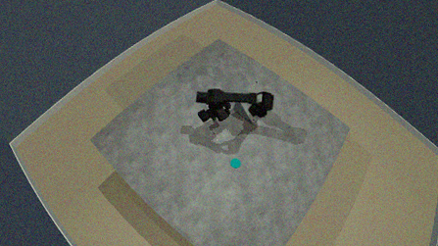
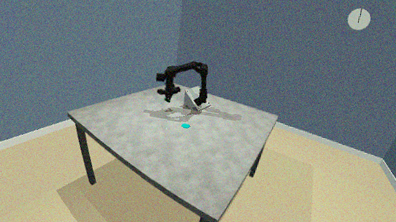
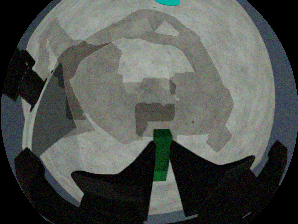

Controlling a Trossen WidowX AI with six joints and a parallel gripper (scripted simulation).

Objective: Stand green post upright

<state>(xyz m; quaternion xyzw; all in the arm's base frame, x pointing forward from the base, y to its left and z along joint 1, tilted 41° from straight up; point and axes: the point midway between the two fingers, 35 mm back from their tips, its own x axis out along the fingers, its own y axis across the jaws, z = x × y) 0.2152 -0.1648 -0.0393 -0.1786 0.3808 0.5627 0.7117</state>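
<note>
My gripper tip is now 25 cm to the right of the cyan circle, 12 cm short of it and 8 cm above it. From my gripper tip the other things lie so: green post: 2 cm to the right, 1 cm behind.
</note>
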